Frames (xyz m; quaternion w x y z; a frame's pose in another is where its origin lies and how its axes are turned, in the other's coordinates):
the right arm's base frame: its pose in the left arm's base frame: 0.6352 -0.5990 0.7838 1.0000 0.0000 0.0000 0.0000
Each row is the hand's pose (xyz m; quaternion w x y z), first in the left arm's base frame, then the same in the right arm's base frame.
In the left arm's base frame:
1: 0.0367 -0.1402 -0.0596 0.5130 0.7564 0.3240 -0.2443
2: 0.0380 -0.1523 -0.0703 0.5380 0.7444 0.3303 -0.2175
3: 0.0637 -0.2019 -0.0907 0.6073 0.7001 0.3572 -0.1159
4: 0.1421 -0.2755 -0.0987 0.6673 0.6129 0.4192 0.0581
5: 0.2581 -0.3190 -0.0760 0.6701 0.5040 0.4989 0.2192
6: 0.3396 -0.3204 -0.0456 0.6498 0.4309 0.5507 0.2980
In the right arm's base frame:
1: -0.5985 0.4588 -0.8434 0.5130 0.7564 0.3240 -0.2443
2: -0.5972 0.4467 -0.8541 0.5380 0.7444 0.3303 -0.2175
3: -0.5715 0.3971 -0.8745 0.6073 0.7001 0.3572 -0.1159
4: -0.4931 0.3235 -0.8825 0.6673 0.6129 0.4192 0.0581
5: -0.3771 0.2800 -0.8598 0.6701 0.5040 0.4989 0.2192
6: -0.2956 0.2786 -0.8294 0.6498 0.4309 0.5507 0.2980

